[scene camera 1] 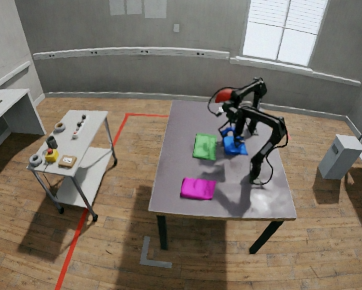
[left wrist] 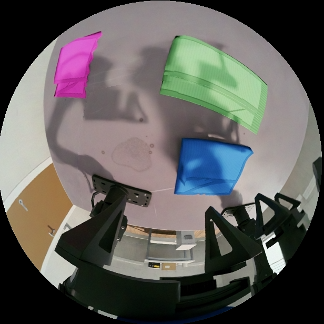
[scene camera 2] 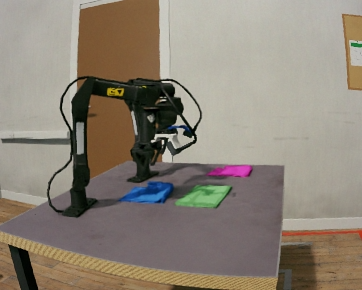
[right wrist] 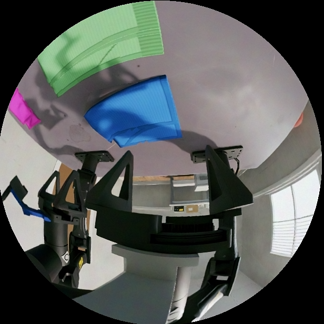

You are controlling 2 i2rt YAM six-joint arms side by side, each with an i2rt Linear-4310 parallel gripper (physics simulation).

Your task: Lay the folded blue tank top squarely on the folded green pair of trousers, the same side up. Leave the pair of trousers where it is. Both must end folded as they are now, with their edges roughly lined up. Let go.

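Note:
The folded blue tank top (scene camera 1: 234, 149) (scene camera 2: 150, 194) (left wrist: 212, 165) (right wrist: 140, 112) lies on the table, apart from the trousers, with a narrow strip of table between them. The folded green pair of trousers (scene camera 1: 205, 146) (scene camera 2: 205, 196) (left wrist: 215, 80) (right wrist: 100, 45) lies flat. My left gripper (left wrist: 168, 206) (right wrist: 65, 170) is open and empty above the table, on the magenta side of the tank top. My right gripper (left wrist: 267, 194) (right wrist: 166, 149) is open and empty above the table near the tank top. In the scene views the arms overlap and partly hide both grippers' fingers.
A folded magenta cloth (scene camera 1: 198, 189) (scene camera 2: 232, 171) (left wrist: 75, 67) (right wrist: 22, 110) lies farther along the table (scene camera 1: 172, 165) (scene camera 2: 240, 250). The two arms are close together above the tank top in scene camera 1. Their bases stand along one table edge.

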